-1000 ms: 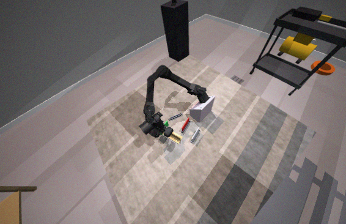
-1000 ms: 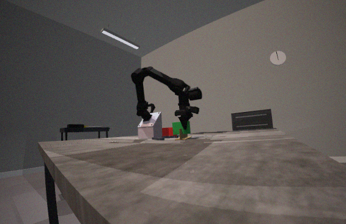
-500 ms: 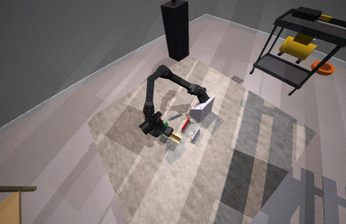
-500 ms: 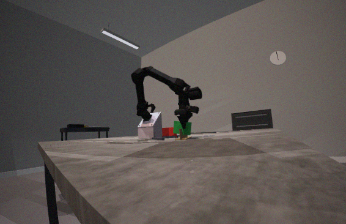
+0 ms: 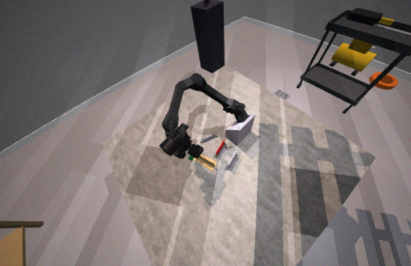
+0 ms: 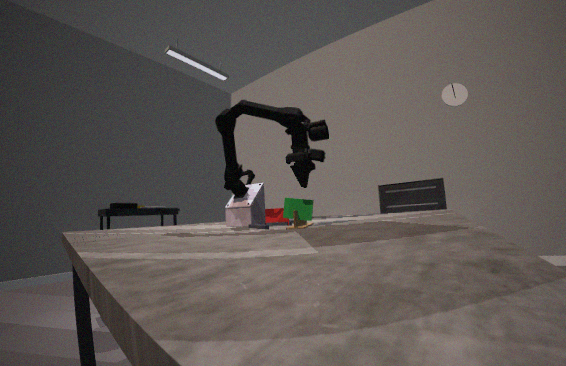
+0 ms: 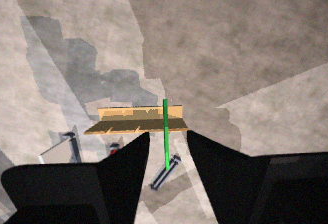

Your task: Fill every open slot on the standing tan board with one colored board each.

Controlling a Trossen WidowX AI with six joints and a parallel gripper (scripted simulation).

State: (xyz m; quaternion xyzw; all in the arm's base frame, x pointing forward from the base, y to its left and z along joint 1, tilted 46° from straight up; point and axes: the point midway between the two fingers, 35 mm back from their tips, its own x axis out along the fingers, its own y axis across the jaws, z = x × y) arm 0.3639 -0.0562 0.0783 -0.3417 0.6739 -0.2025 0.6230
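My gripper tip is 17 cm past the red board, 11 cm above it and 8 cm to the right of it. Round my gripper tip: tan board 11 cm below, 4 cm to the left, 4 cm behind; green board 8 cm below, 3 cm behind, 1 cm to the right; grey-white board 19 cm to the left, 16 cm behind, 11 cm below.
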